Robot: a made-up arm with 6 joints.
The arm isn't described. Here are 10 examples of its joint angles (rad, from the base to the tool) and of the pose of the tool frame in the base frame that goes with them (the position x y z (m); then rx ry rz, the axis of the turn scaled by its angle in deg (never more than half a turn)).
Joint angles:
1: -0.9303 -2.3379 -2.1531 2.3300 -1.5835 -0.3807
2: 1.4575 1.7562 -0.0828 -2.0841 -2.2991 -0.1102
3: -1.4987 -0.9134 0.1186 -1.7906 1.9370 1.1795
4: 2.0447 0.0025 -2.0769 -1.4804 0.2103 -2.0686
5: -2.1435 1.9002 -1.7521 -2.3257 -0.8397 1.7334
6: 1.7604 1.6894 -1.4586 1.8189 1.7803 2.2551
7: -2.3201 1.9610 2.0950 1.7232 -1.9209 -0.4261
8: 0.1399 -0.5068 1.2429 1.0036 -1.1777 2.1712
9: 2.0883 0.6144 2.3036 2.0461 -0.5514 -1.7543
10: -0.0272 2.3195 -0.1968 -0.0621 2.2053 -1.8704
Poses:
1: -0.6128 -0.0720 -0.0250 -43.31 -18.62 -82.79
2: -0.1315 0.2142 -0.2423 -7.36 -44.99 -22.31
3: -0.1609 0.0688 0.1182 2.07 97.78 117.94
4: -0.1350 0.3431 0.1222 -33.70 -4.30 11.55
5: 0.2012 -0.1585 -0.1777 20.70 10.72 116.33
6: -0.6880 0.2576 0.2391 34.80 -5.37 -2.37
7: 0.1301 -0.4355 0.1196 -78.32 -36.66 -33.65
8: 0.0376 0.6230 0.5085 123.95 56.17 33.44
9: -0.4885 0.5541 0.0113 105.00 -8.23 130.17
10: -0.0009 0.4725 -0.3116 73.08 -129.97 25.92
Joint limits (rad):
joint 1: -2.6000..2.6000
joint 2: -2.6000..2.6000
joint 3: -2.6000..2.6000
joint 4: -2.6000..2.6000
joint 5: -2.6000..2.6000
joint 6: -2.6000..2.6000
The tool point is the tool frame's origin. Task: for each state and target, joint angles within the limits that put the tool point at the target. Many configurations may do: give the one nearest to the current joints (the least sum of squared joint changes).
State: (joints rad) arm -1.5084 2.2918 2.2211 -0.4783 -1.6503 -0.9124
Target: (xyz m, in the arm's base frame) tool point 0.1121 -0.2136 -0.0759
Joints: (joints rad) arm -1.6592 1.9273 2.1982 -0.5790 -1.5127 -0.7916
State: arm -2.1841 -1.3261 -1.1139 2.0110 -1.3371 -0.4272
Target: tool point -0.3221 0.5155 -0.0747
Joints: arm -1.8609 -0.2602 -0.7219 1.7338 -1.3466 0.1025
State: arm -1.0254 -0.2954 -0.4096 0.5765 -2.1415 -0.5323
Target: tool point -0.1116 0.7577 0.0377
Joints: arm -1.2413 0.7049 -0.8563 0.6452 -1.9490 -0.4145
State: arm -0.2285 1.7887 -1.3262 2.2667 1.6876 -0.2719
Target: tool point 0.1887 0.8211 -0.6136
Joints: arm -0.6974 0.8628 -1.2652 1.6458 2.1125 -0.5026
